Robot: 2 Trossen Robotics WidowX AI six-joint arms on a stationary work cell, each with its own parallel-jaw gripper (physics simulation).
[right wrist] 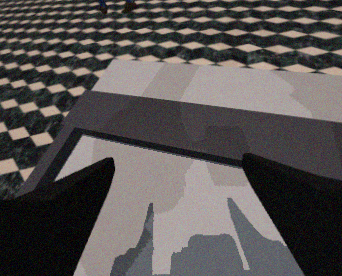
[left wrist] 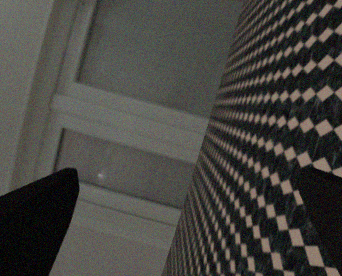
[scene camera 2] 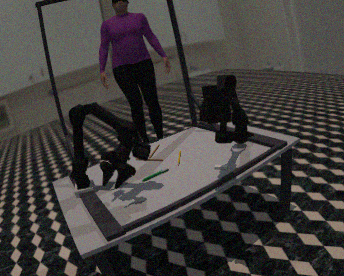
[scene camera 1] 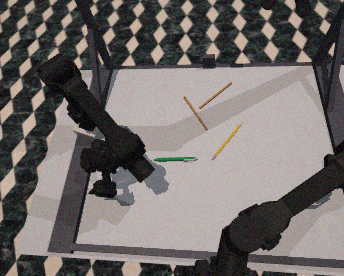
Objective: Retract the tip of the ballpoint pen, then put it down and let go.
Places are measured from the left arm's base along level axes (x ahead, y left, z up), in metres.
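Pixels of known places: left gripper, fingertip midpoint: (left wrist: 190,179) (scene camera 2: 237,119); right gripper, fingertip midpoint: (right wrist: 178,161) (scene camera 2: 109,187) (scene camera 1: 89,180); left arm's base at its link origin: (scene camera 2: 241,133); right arm's base at its link origin: (scene camera 2: 83,185) (scene camera 1: 89,122).
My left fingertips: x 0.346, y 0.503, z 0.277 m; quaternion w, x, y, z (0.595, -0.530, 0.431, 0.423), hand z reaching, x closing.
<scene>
For each thing: its top centre in the pictures, then the offset to it from my left fingertips. Level surfaces: height alone.
- green ballpoint pen at its top centre: (scene camera 1: 174,158) (scene camera 2: 155,173) 0.196 m ahead, 0.445 m right, 0.293 m down
- white table at its surface level: 0.308 m down
- yellow pencil at its top centre: (scene camera 1: 228,139) (scene camera 2: 179,156) 0.025 m ahead, 0.556 m right, 0.299 m down
The green ballpoint pen (scene camera 1: 175,159) (scene camera 2: 155,174) lies flat near the middle of the white table (scene camera 1: 204,208), with its silver end pointing right in scene camera 1. My right gripper (scene camera 1: 97,176) (scene camera 2: 116,175) (right wrist: 178,161) is open and empty. It hangs low over the table's left part, to the left of the pen, and faces the dark border strip (right wrist: 164,120). My left gripper (scene camera 2: 231,137) (left wrist: 190,179) is open and empty at the far side of the table, well away from the pen.
A yellow pencil (scene camera 1: 227,141) (scene camera 2: 179,157) and two wooden sticks (scene camera 1: 215,95) (scene camera 1: 195,113) lie beyond the pen. A person in a purple top (scene camera 2: 127,41) stands behind the table. Dark frame posts (scene camera 2: 180,60) rise at the table's back edge.
</scene>
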